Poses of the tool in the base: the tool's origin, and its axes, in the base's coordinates. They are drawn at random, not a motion.
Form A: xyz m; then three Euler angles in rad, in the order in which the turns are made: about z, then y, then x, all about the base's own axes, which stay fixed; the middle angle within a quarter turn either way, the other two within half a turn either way.
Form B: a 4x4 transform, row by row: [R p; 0 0 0 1], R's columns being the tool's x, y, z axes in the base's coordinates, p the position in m. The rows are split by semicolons. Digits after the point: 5 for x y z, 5 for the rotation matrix.
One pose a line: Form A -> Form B
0.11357 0.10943 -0.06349 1.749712 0.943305 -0.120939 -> -0.10448 -0.57774 0.80950 0.11357; 0.99423 -0.08056 0.07083 0.10943; 0.02429 0.81223 0.58283 -0.06349; 0 0 0 1
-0.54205 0.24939 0.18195 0.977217 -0.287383 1.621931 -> 0.53639 -0.79495 -0.28344 -0.54205; -0.20070 0.20606 -0.95774 0.24939; 0.81976 0.57061 -0.04902 0.18195; 0 0 0 1
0.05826 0.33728 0.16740 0.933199 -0.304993 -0.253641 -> 0.56779 -0.76644 -0.30029 0.05826; 0.82267 0.51567 0.23935 0.33728; -0.02860 -0.38294 0.92333 0.16740; 0 0 0 1
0.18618 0.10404 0.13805 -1.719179 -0.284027 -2.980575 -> -0.14192 0.94939 -0.28022 0.18618; 0.96958 0.19036 0.15390 0.10404; 0.19945 -0.24986 -0.94752 0.13805; 0 0 0 1
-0.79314 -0.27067 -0.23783 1.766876 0.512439 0.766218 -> -0.16980 -0.85485 0.49030 -0.79314; 0.64049 -0.47385 -0.60435 -0.27067; 0.74896 0.21142 0.62799 -0.23783; 0 0 0 1
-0.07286 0.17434 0.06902 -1.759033 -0.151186 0.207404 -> -0.18499 0.97113 -0.15061 -0.07286; -0.95548 -0.21358 -0.20357 0.17434; -0.22986 0.10625 0.96741 0.06902; 0 0 0 1
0.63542 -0.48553 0.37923 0.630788 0.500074 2.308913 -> 0.70867 -0.51756 0.47949 0.63542; -0.11042 -0.75260 -0.64915 -0.48553; 0.69684 0.40709 -0.59050 0.37923; 0 0 0 1
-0.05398 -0.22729 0.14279 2.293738 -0.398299 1.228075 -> -0.60981 -0.69117 -0.38785 -0.05398; 0.49367 0.05159 -0.86812 -0.22729; 0.62002 -0.72085 0.30975 0.14279; 0 0 0 1
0.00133 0.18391 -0.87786 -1.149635 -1.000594 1.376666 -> 0.22068 0.49263 -0.84179 0.00133; -0.51373 -0.67493 -0.52966 0.18391; -0.82908 0.54934 0.10414 -0.87786; 0 0 0 1
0.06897 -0.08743 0.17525 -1.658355 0.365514 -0.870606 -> -0.08167 0.93036 0.35743 0.06897; -0.61799 -0.32863 0.71420 -0.08743; 0.78193 -0.16256 0.60180 0.17525; 0 0 0 1
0.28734 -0.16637 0.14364 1.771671 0.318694 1.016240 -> -0.18948 -0.93055 0.31333 0.28734; 0.46283 -0.36608 -0.80733 -0.16637; 0.86596 -0.00795 0.50005 0.14364; 0 0 0 1
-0.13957 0.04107 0.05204 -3.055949 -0.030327 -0.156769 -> -0.99588 0.08550 -0.03032 -0.13957; -0.08921 -0.98371 0.15606 0.04107; -0.01649 0.15812 0.98728 0.05204; 0 0 0 1
